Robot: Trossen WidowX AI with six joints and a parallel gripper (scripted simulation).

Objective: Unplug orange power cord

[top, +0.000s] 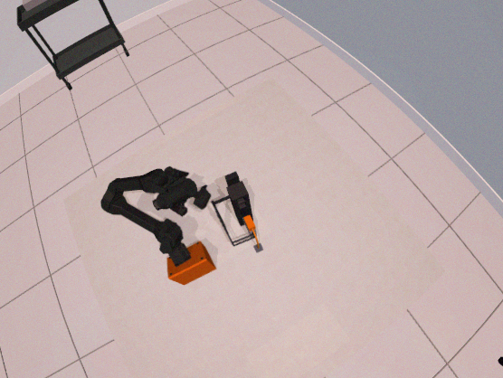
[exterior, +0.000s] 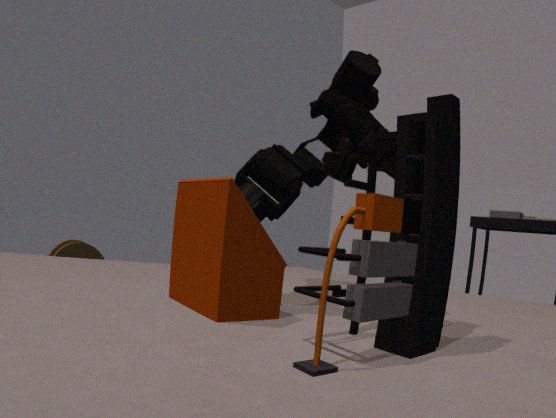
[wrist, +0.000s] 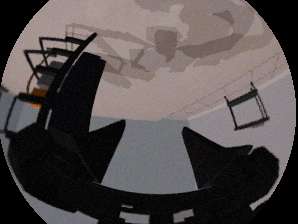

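My gripper tip is 210 mm to the left of the orange plug, 60 mm short of it and 50 mm above it. Round my gripper tip: grey block: 290 mm to the right, 200 mm below, 50 mm ahead.
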